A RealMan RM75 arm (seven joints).
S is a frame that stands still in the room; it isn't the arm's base.
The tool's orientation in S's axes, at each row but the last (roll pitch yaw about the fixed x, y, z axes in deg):
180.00, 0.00, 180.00
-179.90, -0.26, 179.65
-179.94, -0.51, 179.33
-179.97, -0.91, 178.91
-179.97, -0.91, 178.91
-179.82, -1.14, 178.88
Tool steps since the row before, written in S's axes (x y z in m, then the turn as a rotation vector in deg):
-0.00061, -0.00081, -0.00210, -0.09, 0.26, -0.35
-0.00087, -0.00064, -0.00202, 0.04, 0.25, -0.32
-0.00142, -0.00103, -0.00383, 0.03, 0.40, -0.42
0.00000, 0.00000, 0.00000, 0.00, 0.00, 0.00
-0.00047, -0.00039, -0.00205, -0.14, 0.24, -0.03
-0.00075, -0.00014, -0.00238, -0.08, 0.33, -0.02
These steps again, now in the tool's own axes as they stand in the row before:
0.00061, -0.00081, 0.00210, 0.09, 0.26, 0.35
0.00086, -0.00064, 0.00203, -0.04, 0.25, 0.32
0.00137, -0.00104, 0.00384, -0.03, 0.40, 0.42
0.00000, 0.00000, 0.00000, 0.00, 0.00, 0.00
0.00043, -0.00040, 0.00206, 0.14, 0.24, 0.03
0.00070, -0.00015, 0.00239, 0.09, 0.33, 0.02

